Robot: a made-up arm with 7 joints.
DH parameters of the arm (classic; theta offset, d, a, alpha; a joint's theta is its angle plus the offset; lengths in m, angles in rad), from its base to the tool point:
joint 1: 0 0.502 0 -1.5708
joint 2: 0 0 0 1.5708
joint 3: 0 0.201 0.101 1.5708
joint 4: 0 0 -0.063 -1.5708
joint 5: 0 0.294 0 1.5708
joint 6: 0 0 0.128 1.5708
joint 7: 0 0 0 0
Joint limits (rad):
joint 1: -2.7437..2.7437
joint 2: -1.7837..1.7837
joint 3: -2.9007..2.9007
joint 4: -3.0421..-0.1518
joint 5: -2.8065..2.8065
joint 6: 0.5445..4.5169
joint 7: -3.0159..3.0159
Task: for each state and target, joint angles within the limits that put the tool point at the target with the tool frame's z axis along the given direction. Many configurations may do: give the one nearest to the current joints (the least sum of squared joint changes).
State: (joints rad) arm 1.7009 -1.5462 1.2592 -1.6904 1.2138 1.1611 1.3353
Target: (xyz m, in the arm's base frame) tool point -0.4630 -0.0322 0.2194 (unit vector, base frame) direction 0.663 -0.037 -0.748
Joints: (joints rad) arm 1.4181 -1.7609 2.0197 -1.8334 1.5761 1.2846 1.3353
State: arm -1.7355 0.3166 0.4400 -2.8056 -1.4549 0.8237 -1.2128
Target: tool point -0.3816 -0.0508 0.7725 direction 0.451 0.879 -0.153
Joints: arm -2.4242 -0.5088 -0.2500 -2.0416 -1.4581 0.6126 -1.2128
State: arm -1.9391 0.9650 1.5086 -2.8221 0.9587 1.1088 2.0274
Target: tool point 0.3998 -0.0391 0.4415 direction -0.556 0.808 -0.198
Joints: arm -1.9456 0.5750 1.7146 -2.5256 0.4846 1.5140 2.0274
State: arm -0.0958 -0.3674 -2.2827 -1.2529 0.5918 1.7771 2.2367
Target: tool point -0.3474 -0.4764 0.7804 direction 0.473 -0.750 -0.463
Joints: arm 0.5359 -0.7504 -2.2484 -0.7603 0.3518 1.9258 2.2367
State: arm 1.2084 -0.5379 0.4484 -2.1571 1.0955 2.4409 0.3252
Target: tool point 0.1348 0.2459 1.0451 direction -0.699 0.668 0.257
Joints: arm 1.2569 -0.3996 0.0263 -1.2541 1.4678 2.1020 0.3252
